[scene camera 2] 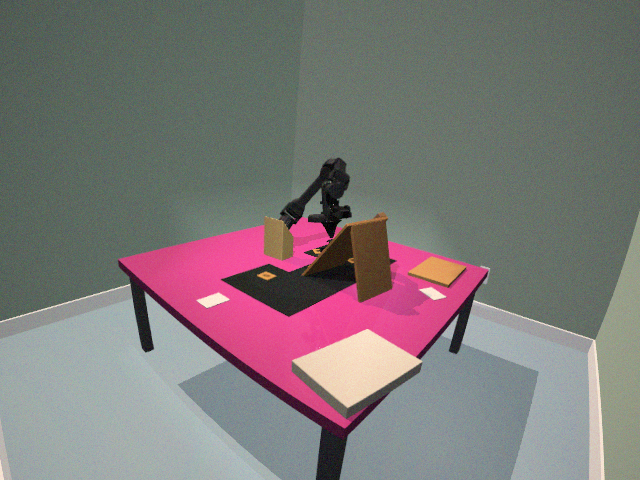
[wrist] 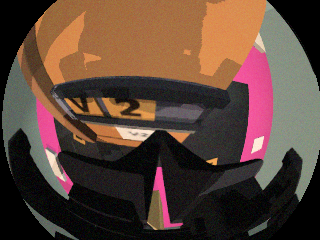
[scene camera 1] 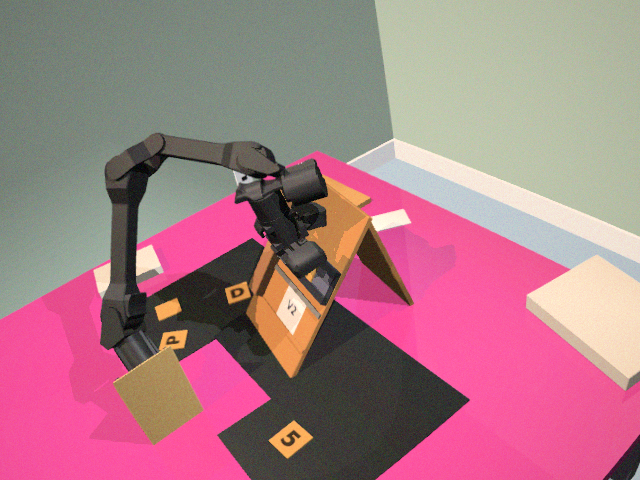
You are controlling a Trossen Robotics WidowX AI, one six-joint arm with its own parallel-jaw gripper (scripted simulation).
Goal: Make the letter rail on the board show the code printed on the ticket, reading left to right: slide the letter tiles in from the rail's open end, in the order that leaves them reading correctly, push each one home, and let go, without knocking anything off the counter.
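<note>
The gripper is shut and holds nothing; it appears in scene camera 1 (scene camera 1: 304, 272), and the same gripper (scene camera 2: 331, 238) (wrist: 160, 134) is visible in scene camera 2 and the wrist view. A slanted orange board (scene camera 1: 349, 230) (scene camera 2: 367, 241) (wrist: 185, 63) is part of the scene too, as is a black mat (scene camera 1: 365, 401) (scene camera 2: 289, 293) (wrist: 223, 137). There is a flat orange panel (scene camera 2: 437, 271), and the wrist view does not show the flat orange panel, hidden by the slanted orange board. There is also a white ticket (scene camera 1: 291, 309), and scene camera 2 misses the white ticket, hidden by the slanted orange board.
</note>
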